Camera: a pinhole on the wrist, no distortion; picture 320 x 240 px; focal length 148.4 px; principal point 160.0 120.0 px. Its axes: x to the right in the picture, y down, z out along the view. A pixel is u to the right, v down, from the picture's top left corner.
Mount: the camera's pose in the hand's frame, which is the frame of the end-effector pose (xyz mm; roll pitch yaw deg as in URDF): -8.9 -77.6 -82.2 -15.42 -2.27 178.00
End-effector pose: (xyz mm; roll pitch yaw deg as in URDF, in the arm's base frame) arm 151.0 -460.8 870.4 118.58 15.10 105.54
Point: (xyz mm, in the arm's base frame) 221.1 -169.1 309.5
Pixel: 42.3 156.6
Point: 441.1 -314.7 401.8
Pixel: 116.6 116.8
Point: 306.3 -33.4 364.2
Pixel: 26.2 114.5
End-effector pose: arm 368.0 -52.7 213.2 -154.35 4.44 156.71
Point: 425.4 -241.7 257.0
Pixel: 302.3 171.4
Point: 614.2 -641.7 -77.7
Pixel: 272.5 130.9
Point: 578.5 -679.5 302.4
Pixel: outside the picture
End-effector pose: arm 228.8 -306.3 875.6 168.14 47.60 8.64
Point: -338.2 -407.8 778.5
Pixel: 250.8 84.5
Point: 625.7 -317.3 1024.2
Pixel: behind the camera
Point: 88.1 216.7 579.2
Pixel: outside the picture
